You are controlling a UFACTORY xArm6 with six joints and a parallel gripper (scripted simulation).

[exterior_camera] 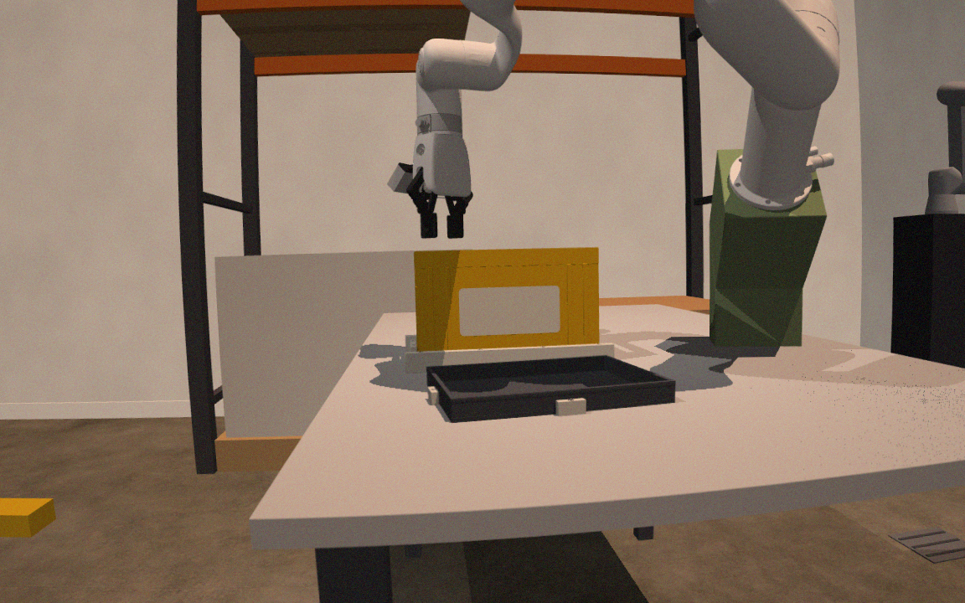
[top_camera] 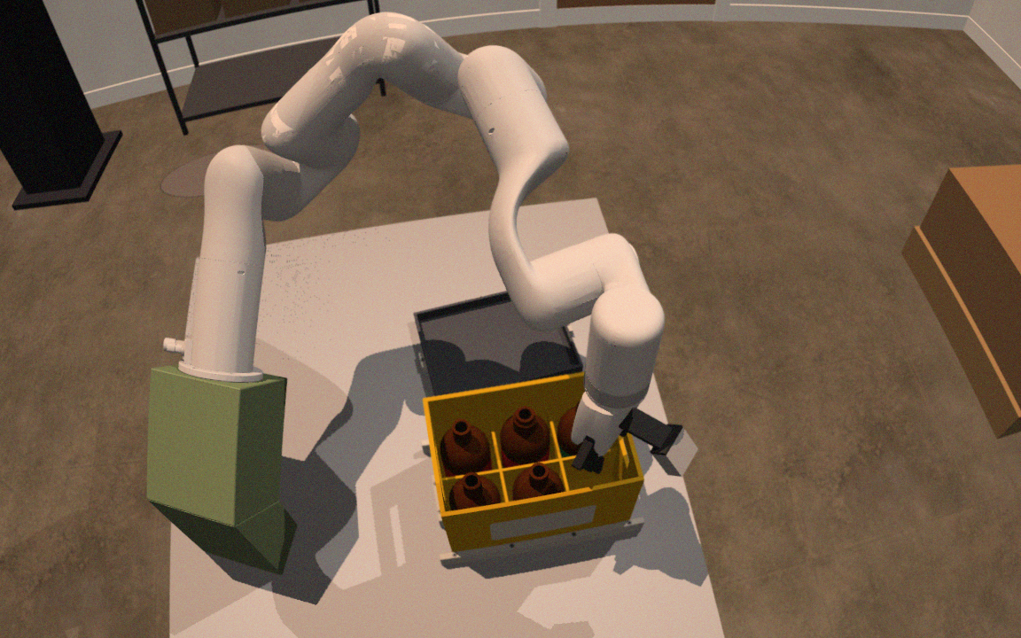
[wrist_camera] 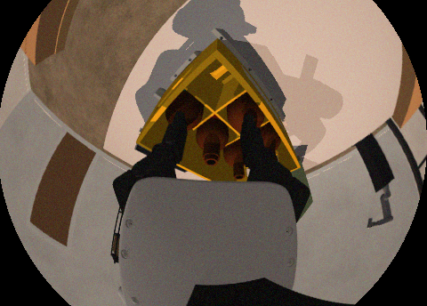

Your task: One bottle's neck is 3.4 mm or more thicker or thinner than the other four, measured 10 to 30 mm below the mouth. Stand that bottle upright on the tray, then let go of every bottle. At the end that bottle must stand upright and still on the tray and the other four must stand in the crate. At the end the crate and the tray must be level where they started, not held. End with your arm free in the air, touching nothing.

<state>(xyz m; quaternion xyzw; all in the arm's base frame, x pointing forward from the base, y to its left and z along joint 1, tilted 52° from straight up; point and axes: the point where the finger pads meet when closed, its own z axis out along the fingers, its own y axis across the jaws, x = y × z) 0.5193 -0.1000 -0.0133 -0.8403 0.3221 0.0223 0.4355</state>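
The glass bottle lies 100 mm behind my hand, 80 mm to the left of it and 130 mm below it. The rest, counted from my hand: yellow crate: 90 mm behind, 30 mm to the left, 130 mm below; then dark tray: 150 mm behind, 300 mm to the left, 200 mm below.
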